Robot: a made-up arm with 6 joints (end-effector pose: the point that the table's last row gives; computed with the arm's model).
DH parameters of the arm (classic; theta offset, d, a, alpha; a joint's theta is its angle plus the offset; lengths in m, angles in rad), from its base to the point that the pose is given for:
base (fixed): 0 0.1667 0 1.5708
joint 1: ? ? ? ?
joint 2: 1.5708 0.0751 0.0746 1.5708
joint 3: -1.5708 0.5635 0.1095 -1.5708
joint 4: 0 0.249 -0.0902 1.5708
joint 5: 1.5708 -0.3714 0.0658 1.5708
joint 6: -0.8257 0 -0.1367 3.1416
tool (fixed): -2.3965 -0.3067 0 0
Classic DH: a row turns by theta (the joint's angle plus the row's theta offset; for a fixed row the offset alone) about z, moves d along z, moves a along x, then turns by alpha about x.
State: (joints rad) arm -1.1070 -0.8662 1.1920 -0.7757 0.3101 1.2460
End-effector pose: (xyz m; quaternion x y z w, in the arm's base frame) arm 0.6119 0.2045 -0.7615 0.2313 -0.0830 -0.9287 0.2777
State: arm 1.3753 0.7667 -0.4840 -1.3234 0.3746 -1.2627
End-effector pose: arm 0.5914 0.7403 0.5985 0.6487 0.5364 -0.5078 0.1836
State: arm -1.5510 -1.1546 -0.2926 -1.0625 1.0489 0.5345
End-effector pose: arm -0.4849 -0.2378 -0.7164 -0.1430 0.1981 -0.4059 0.8806
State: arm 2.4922 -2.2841 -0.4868 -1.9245 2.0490 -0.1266
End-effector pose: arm 0.1239 -0.4996 0.7647 0.0386 0.9838 0.0764 0.1578
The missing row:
joint 1: 0 -0.0614 0.2988 -1.5708
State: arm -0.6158 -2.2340 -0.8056 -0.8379 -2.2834 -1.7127
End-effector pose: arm 0.0129 -0.0406 0.1478 0.0048 -0.8986 0.2827 0.3355
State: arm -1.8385 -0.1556 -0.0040 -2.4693 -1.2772 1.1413
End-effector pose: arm -0.6300 -0.0604 -0.8408 -0.3702 -0.5640 -0.5156 0.5282
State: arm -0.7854 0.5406 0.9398 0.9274 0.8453 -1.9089
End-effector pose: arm 0.8090 0.5236 0.2906 0.9643 -0.0216 0.1797 0.1934
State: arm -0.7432 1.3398 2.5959 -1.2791 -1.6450 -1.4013
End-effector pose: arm 0.3166 0.6443 0.3614 0.5681 0.5125 0.4203 0.4879
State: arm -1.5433 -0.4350 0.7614 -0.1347 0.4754 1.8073
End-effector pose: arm 0.0947 0.5585 -0.4798 -0.1624 0.4661 -0.8693 0.0275
